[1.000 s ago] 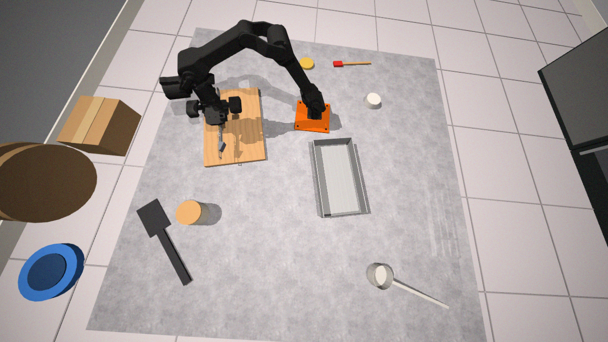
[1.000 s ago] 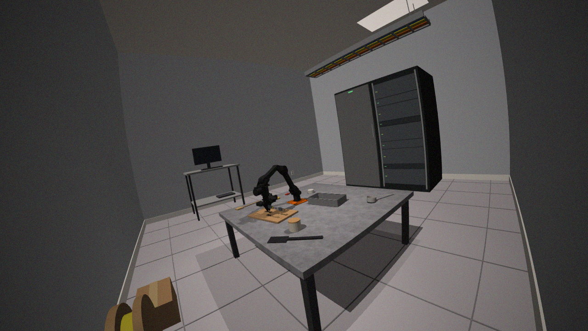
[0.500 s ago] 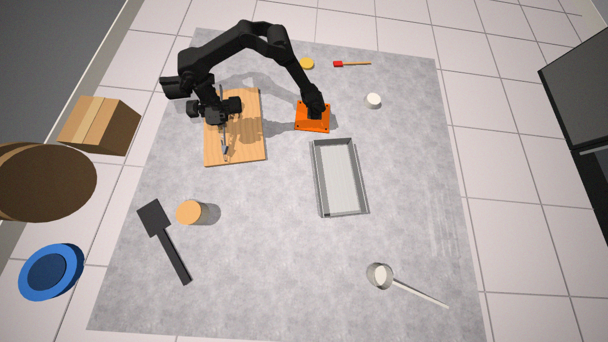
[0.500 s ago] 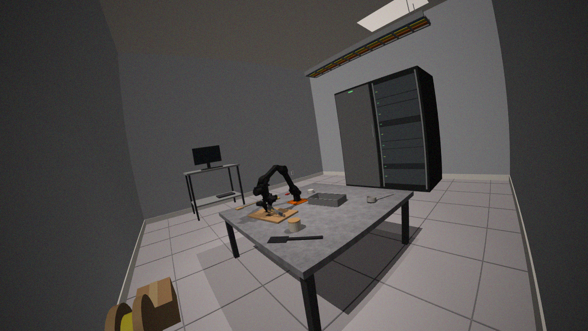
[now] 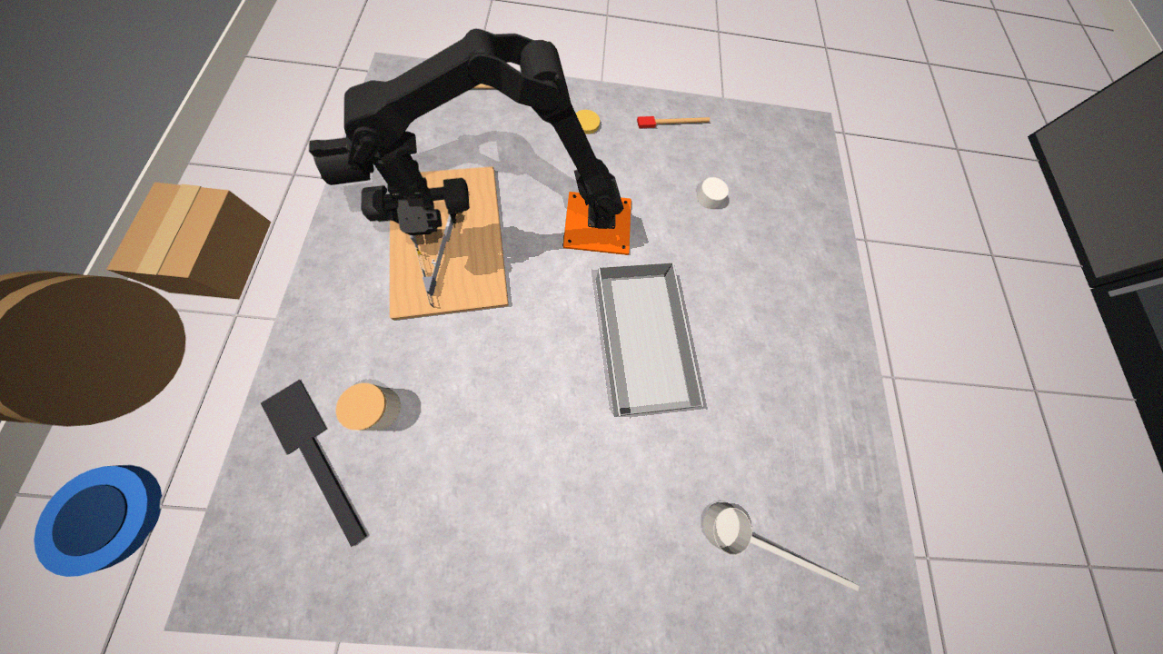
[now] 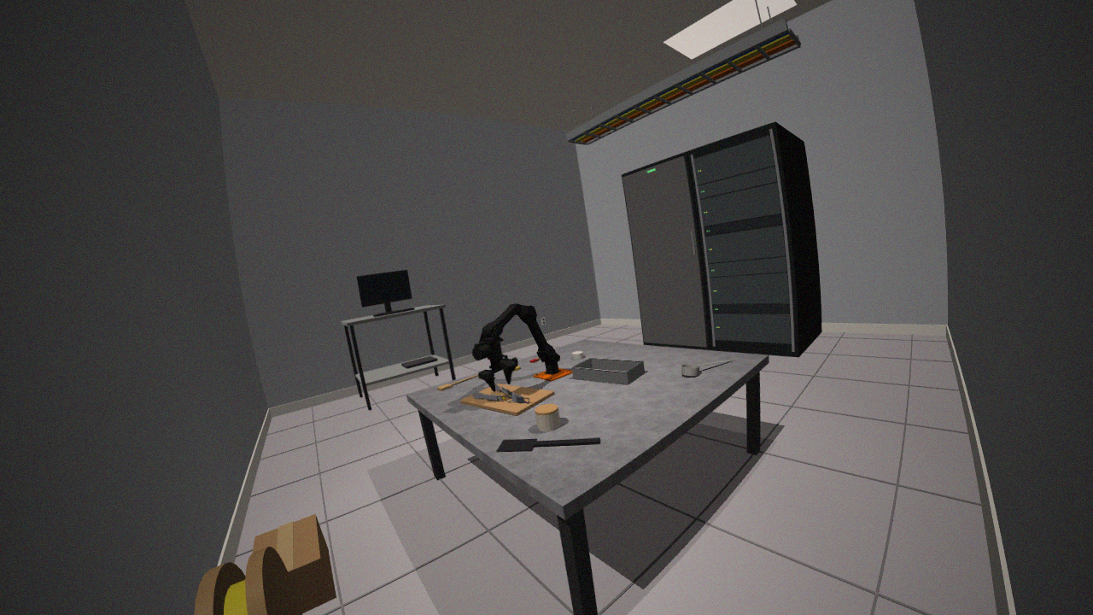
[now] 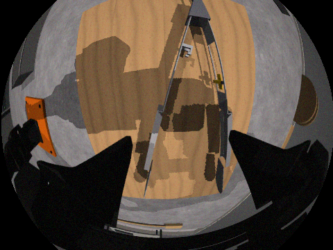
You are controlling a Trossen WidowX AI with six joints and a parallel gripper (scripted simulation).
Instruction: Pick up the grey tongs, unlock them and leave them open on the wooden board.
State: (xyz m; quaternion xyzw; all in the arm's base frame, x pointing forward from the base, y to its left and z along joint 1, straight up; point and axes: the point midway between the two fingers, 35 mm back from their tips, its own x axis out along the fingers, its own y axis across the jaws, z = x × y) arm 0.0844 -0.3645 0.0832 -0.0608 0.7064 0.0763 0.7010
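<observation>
Right now my gripper tip is 5 cm above the wooden board and 1 cm to the right of it. Also, from my gripper tip: black spatula (46 cm ahead, 17 cm to the right, 6 cm below); yellow disc (37 cm behind, 32 cm to the left, 5 cm below); small yellow lock (5 cm ahead, 3 cm to the right, 3 cm below).
</observation>
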